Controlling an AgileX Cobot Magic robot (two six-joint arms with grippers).
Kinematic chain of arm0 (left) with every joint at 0, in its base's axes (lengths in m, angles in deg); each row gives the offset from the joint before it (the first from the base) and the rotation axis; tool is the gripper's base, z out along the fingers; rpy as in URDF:
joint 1: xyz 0 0 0.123 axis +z
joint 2: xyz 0 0 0 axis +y
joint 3: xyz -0.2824 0 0.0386 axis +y
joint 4: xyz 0.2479 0 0.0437 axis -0.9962 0 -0.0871
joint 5: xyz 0 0 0 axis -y
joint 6: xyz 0.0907 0 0.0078 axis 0.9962 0 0.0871
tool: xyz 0 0 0 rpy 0 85 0
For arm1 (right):
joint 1: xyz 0 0 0.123 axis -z
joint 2: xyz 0 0 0 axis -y
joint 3: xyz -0.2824 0 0.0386 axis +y
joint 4: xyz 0.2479 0 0.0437 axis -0.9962 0 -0.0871
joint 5: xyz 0 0 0 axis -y
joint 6: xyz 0.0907 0 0.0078 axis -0.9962 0 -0.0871
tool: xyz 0 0 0 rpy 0 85 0
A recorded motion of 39 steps. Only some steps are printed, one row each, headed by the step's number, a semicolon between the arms.
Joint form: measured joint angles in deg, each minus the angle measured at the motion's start. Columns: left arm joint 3, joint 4, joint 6, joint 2, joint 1, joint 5; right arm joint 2, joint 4, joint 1, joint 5, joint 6, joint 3.
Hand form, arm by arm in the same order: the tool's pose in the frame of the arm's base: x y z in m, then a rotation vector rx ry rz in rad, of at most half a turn. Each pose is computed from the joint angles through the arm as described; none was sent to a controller.
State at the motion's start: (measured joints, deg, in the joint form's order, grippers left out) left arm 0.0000 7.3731 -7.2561 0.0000 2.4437 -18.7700; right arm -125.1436 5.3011 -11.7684 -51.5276 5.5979 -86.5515
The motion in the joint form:
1: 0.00 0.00 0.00 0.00 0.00 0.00; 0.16 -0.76 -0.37 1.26 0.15 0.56
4: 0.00 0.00 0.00 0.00 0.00 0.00; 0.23 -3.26 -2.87 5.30 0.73 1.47
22: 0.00 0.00 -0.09 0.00 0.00 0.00; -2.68 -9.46 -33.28 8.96 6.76 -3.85
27: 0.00 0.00 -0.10 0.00 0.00 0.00; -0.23 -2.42 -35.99 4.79 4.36 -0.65
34: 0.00 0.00 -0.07 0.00 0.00 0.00; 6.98 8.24 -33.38 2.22 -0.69 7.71
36: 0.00 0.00 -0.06 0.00 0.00 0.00; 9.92 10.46 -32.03 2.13 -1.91 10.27
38: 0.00 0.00 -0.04 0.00 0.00 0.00; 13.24 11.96 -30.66 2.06 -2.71 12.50
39: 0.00 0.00 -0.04 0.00 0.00 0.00; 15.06 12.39 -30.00 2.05 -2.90 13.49
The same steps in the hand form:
1: 0.0540 -0.0015 0.1837 -0.2338 1.7971 -0.1837; 0.4145 0.0835 0.1198 -0.5434 2.9878 -0.0878
4: 0.0540 -0.0015 0.1837 -0.2338 1.7971 -0.1837; 0.4125 0.1053 0.1173 -0.5761 2.9278 -0.0242
22: 0.0540 -0.0015 0.1837 -0.2352 1.7969 -0.1848; 0.3152 0.3221 0.1186 -1.3328 2.5759 0.1857
27: 0.0540 -0.0015 0.1837 -0.2354 1.7969 -0.1849; 0.2934 0.3181 0.1225 -1.4700 2.5716 0.0291
34: 0.0540 -0.0015 0.1837 -0.2349 1.7969 -0.1846; 0.2921 0.2706 0.1416 -1.4458 2.5902 -0.2054
36: 0.0540 -0.0015 0.1837 -0.2347 1.7970 -0.1844; 0.2926 0.2546 0.1519 -1.4087 2.5898 -0.2458
38: 0.0540 -0.0015 0.1837 -0.2344 1.7970 -0.1842; 0.2925 0.2395 0.1654 -1.3656 2.5843 -0.2680
39: 0.0540 -0.0015 0.1837 -0.2344 1.7970 -0.1842; 0.2919 0.2324 0.1733 -1.3429 2.5789 -0.2713

